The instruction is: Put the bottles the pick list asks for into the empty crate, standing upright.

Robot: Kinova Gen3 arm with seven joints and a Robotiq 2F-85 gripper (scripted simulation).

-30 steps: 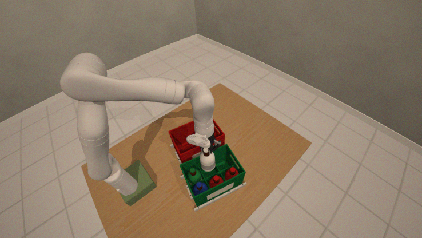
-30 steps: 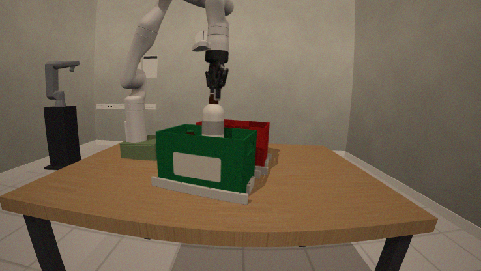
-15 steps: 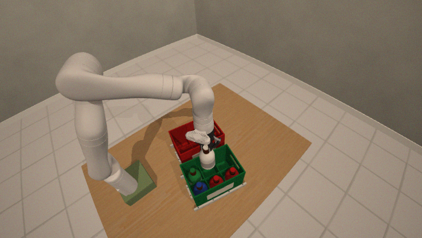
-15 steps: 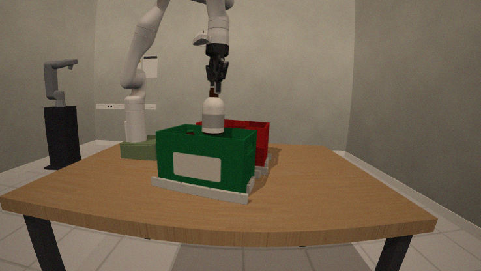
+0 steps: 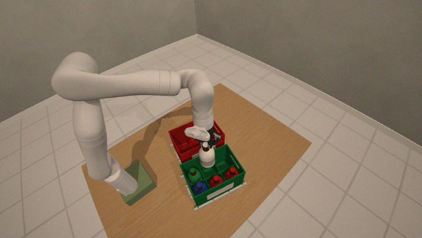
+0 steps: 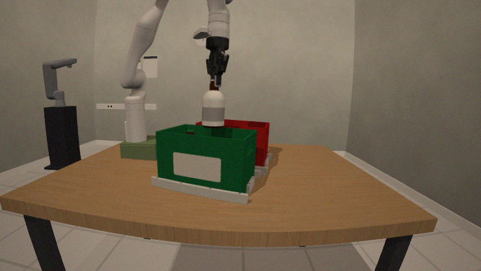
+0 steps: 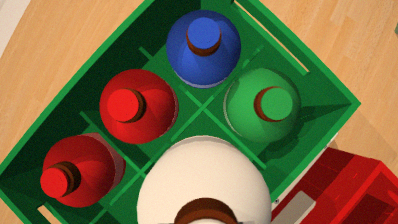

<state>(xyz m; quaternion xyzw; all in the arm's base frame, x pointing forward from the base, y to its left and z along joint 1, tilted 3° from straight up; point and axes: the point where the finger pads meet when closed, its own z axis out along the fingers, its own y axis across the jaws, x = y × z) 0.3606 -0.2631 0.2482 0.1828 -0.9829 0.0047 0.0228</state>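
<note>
Now: the white-labelled bottle 70 mm below my hand. Also, from my hand: green crate (20 mm behind, 40 mm to the right, 250 mm below); red-label bottle (40 mm behind, 80 mm to the right, 240 mm below); green-label bottle (80 mm behind, 30 mm to the left, 240 mm below).
</note>
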